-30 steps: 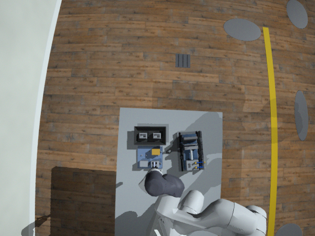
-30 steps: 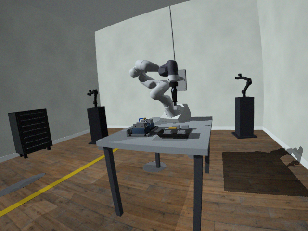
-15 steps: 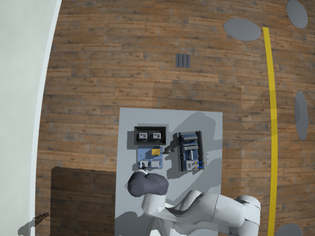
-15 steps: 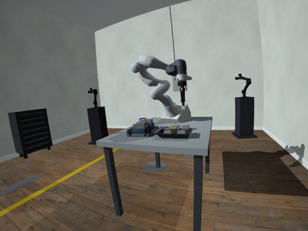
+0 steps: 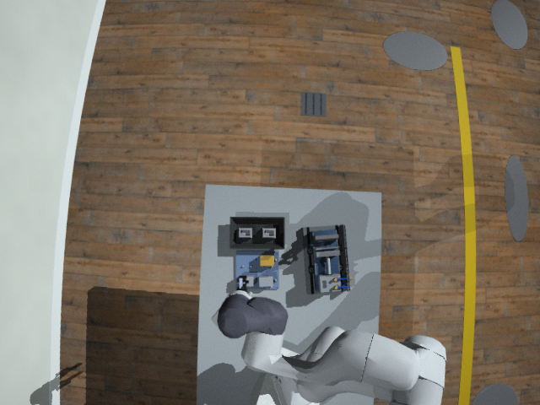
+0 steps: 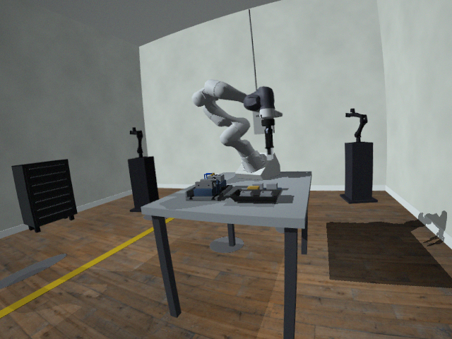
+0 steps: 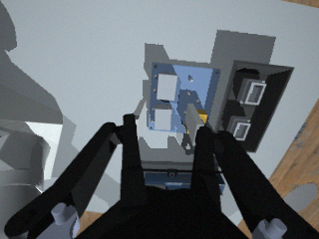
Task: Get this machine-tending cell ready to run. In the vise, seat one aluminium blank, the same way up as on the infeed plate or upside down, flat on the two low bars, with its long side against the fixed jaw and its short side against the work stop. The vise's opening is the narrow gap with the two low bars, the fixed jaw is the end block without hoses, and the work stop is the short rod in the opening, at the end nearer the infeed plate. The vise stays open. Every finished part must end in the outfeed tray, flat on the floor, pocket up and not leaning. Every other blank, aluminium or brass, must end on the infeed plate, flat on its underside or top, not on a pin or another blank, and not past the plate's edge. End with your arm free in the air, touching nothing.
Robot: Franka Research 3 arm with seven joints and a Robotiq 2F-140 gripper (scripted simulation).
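Right now the brass blank is 70 mm ahead of my hand, 100 mm to the right of it and 190 mm below it. The rest, counted from my hand: vise: 30 mm ahead, 360 mm to the right, 170 mm below.
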